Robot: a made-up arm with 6 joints. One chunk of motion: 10 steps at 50 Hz.
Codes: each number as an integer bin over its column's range. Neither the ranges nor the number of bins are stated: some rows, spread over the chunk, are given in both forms.
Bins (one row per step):
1: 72 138 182 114 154 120
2: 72 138 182 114 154 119
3: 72 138 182 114 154 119
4: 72 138 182 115 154 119
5: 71 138 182 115 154 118
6: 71 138 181 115 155 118
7: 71 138 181 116 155 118
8: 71 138 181 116 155 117
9: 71 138 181 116 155 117
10: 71 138 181 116 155 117
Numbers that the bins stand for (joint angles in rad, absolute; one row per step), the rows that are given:
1: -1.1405 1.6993 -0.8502 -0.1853 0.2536 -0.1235
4: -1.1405 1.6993 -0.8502 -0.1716 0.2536 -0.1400
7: -1.1610 1.6993 -0.8619 -0.1578 0.2631 -0.1565
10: -1.1610 1.6993 -0.8619 -0.1578 0.2631 -0.1729
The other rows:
2: -1.1405 1.6993 -0.8502 -0.1853 0.2536 -0.1400
3: -1.1405 1.6993 -0.8502 -0.1853 0.2536 -0.1400
5: -1.1610 1.6993 -0.8502 -0.1716 0.2536 -0.1565
6: -1.1610 1.6993 -0.8619 -0.1716 0.2631 -0.1565
8: -1.1610 1.6993 -0.8619 -0.1578 0.2631 -0.1729
9: -1.1610 1.6993 -0.8619 -0.1578 0.2631 -0.1729

